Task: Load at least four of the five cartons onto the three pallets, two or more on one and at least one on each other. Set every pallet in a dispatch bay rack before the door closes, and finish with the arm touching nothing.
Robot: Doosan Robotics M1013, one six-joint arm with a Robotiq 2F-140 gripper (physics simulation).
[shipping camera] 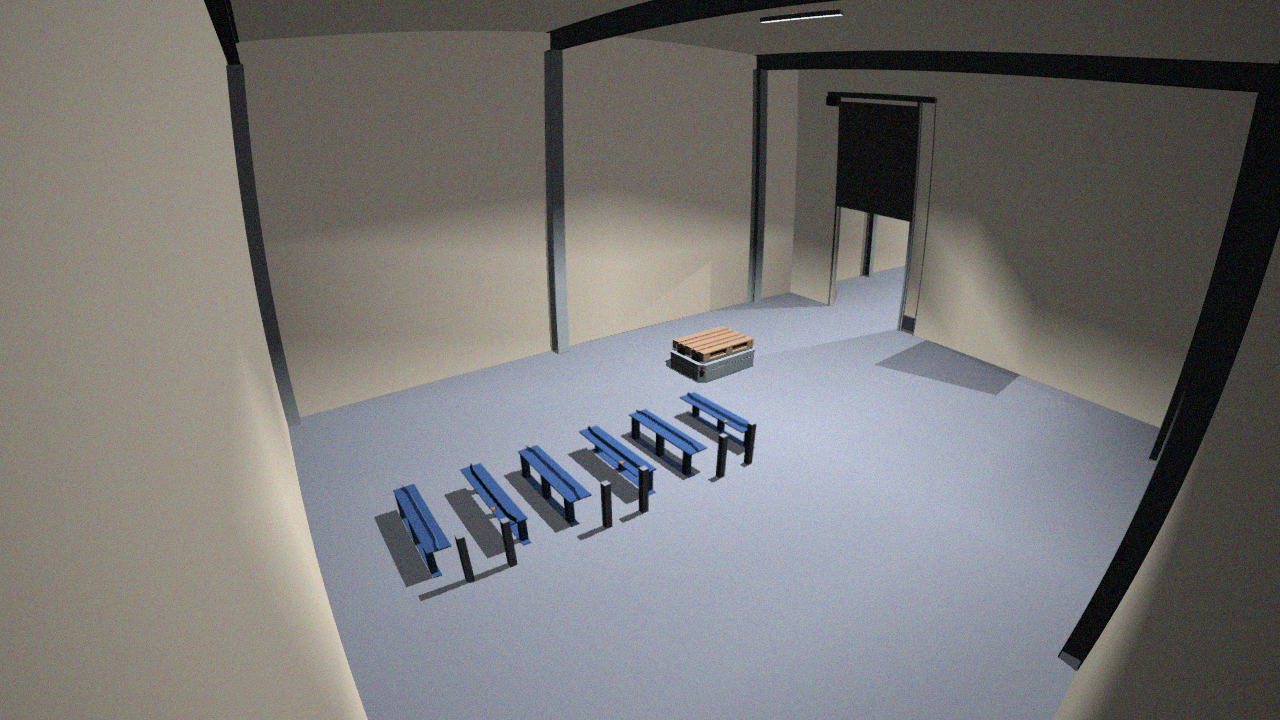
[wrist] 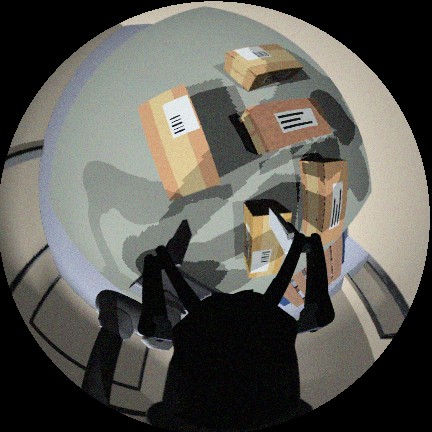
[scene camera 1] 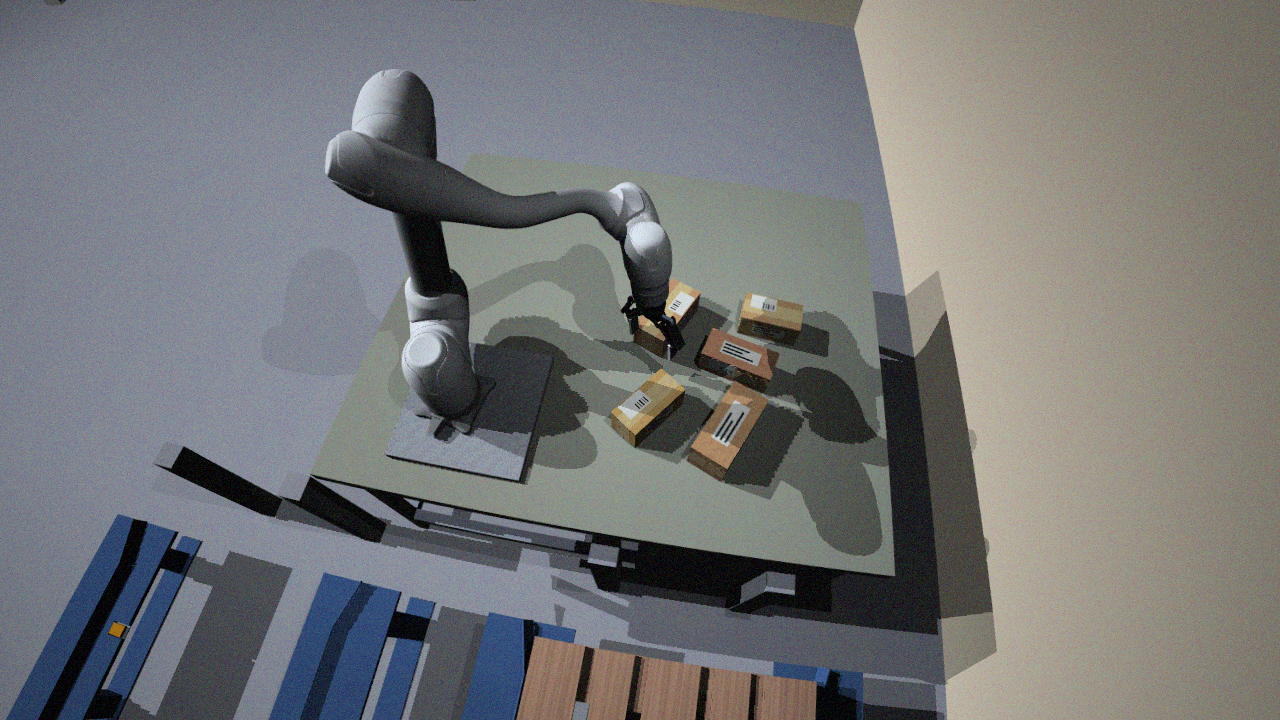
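Pixels of known places: gripper, between the fingertips: (wrist: 228,221) (scene camera 1: 653,343); arm's base, origin of its link: (wrist: 167,300) (scene camera 1: 455,397).
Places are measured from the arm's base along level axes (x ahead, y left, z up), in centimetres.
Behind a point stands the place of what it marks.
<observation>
Five cartons lie apart on the green table (scene camera 1: 760,223) {z -2.4, x 67.3, y 103.2 cm} (wrist: 110,115) {z -2.5, x 34.9, y 74.0 cm}: back left (scene camera 1: 684,300) {z 6.8, x 52.4, y 51.1 cm} (wrist: 177,150) {z 6.8, x 47.8, y 44.0 cm}, back right (scene camera 1: 771,315) {z 5.9, x 79.0, y 55.8 cm} (wrist: 265,62) {z 5.8, x 76.0, y 55.3 cm}, reddish middle (scene camera 1: 735,356) {z 5.9, x 72.0, y 37.6 cm} (wrist: 290,122) {z 5.8, x 70.4, y 39.0 cm}, yellow front left (scene camera 1: 648,407) {z 6.8, x 53.8, y 13.2 cm} (wrist: 265,237) {z 6.8, x 53.7, y 19.5 cm}, brown front right (scene camera 1: 729,429) {z 7.9, x 75.9, y 13.9 cm} (wrist: 324,200) {z 7.6, x 71.4, y 19.9 cm}. My gripper (scene camera 1: 651,329) {z 11.7, x 49.2, y 29.8 cm} (wrist: 228,221) {z 11.7, x 49.2, y 29.8 cm} is open and empty above the table, partly covering the back-left carton in the scene view. One wooden pallet (scene camera 1: 611,685) {z -28.3, x 67.7, y -53.9 cm} is on blue supports beside the table, bare where visible. Another bare pallet (shipping camera: 713,342) {z -28.2, x 731.3, y -160.2 cm} sits on a grey carrier (shipping camera: 726,365) {z -57.9, x 726.8, y -123.1 cm}. The third pallet does not show.
Blue dispatch racks (shipping camera: 554,474) {z -42.7, x 1102.5, y 87.3 cm} stand in a row, with dark posts (shipping camera: 606,505) {z -44.3, x 1070.2, y 166.1 cm} at their ends. The dark door (shipping camera: 877,161) {z 294.5, x 243.4, y -247.0 cm} is partly raised. More blue supports (scene camera 1: 335,644) {z -42.7, x -17.0, y -76.1 cm} stand left of the nearby pallet. A wall (scene camera 1: 1074,313) {z 20.1, x 168.3, y 80.4 cm} rises right of the table.
</observation>
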